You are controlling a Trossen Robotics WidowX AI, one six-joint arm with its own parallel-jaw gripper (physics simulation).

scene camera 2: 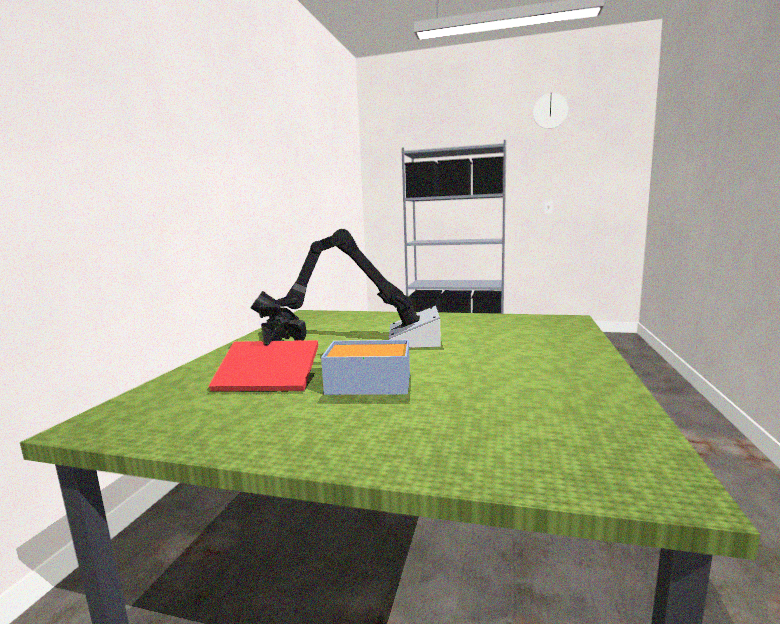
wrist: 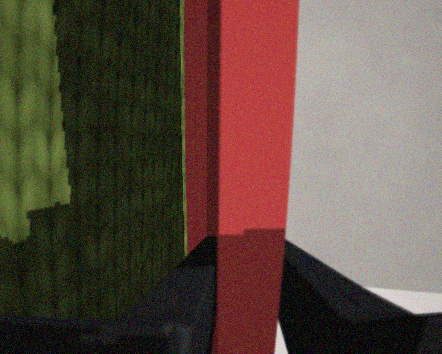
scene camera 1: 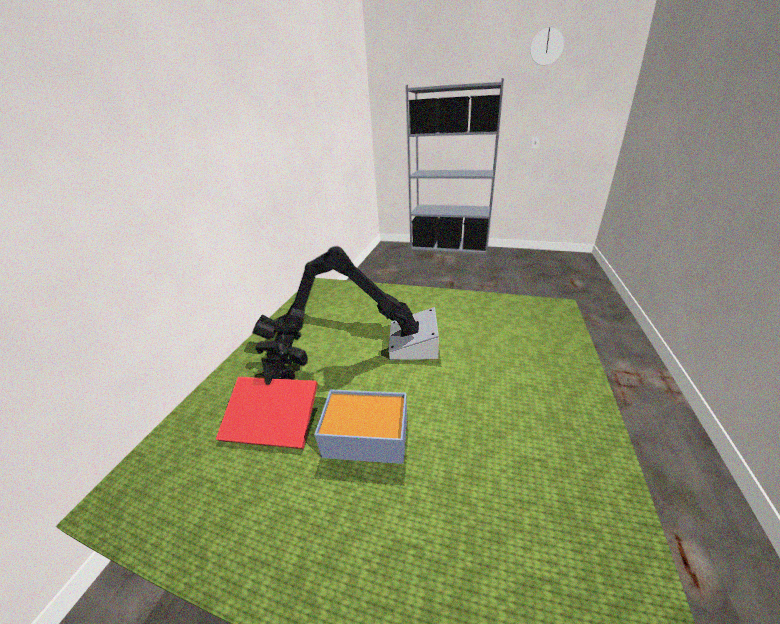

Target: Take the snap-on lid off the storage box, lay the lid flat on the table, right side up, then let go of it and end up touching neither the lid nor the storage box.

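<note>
The red lid (scene camera 1: 269,413) (scene camera 2: 263,367) (wrist: 257,125) is off the storage box, left of it, smooth face up. It looks slightly tilted, its far edge raised and its near edge low at the table. In the wrist view a dark shadow lies on the table beside it. My gripper (scene camera 1: 268,379) (scene camera 2: 266,341) (wrist: 242,248) is shut on the lid's far edge, one finger on each side of it. The blue-grey storage box (scene camera 1: 364,448) (scene camera 2: 366,376) stands upright and open, with an orange inside, close to the lid's right side with a narrow gap.
The green table (scene camera 1: 520,488) (scene camera 2: 487,422) carries everything. The grey arm base (scene camera 1: 416,349) (scene camera 2: 426,335) stands behind the box. A pale wall runs along the left side of the table. A shelf rack (scene camera 1: 452,211) (scene camera 2: 455,284) stands far behind.
</note>
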